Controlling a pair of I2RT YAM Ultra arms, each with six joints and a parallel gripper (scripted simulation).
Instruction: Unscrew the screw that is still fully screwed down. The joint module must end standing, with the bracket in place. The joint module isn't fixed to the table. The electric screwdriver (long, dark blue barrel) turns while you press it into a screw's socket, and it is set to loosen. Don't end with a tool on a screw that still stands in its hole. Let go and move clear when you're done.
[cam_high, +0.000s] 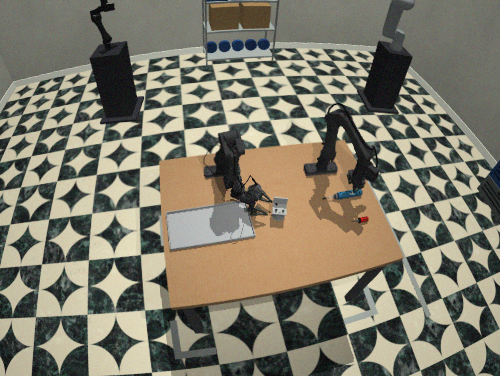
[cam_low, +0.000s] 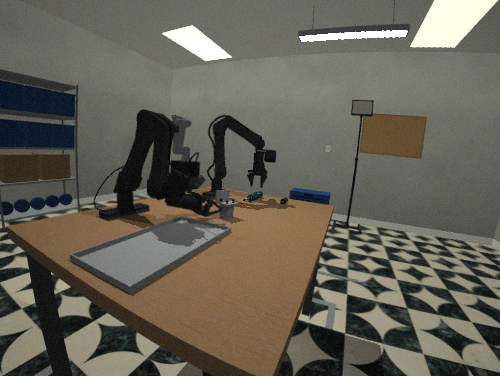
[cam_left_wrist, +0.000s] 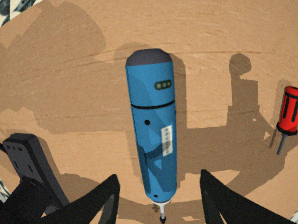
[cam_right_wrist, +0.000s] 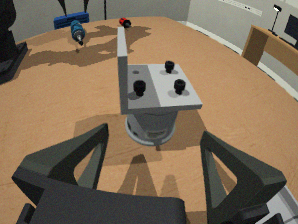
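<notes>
The grey l-shaped bracket lies 5 cm to the left of my right hand, 2 cm ahead of it and 2 cm above it. Round my right hand: red-handled screwdriver 50 cm to the left, 8 cm ahead, 3 cm below; then screw 32 cm to the left, 7 cm behind, 3 cm below; then grey tray 30 cm to the right, 6 cm ahead, 4 cm below.
</notes>
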